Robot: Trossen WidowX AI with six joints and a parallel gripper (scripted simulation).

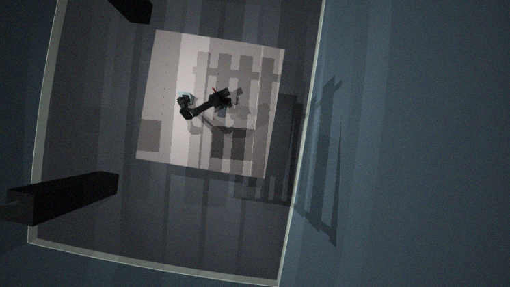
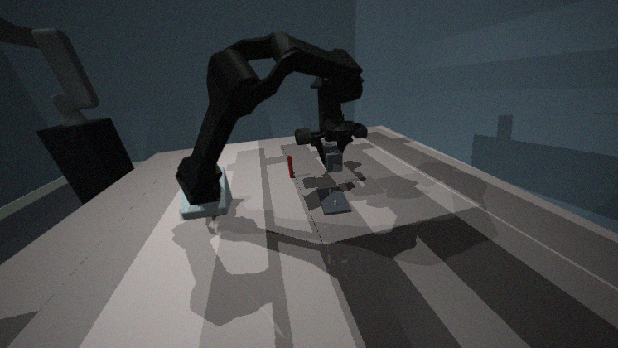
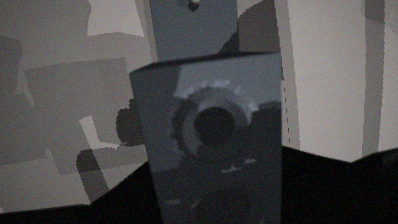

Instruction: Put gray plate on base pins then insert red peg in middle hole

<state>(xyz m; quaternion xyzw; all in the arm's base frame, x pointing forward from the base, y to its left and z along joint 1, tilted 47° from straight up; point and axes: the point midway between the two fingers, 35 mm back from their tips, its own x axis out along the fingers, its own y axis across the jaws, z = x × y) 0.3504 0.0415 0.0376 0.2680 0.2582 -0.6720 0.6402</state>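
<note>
My gripper tip is 80 mm above the flat base, 60 mm to the left of it and 10 mm past it. The rest, counted from my gripper tip: gray plate: 30 mm above; then red peg: 120 mm to the left, 110 mm behind, 50 mm below.
</note>
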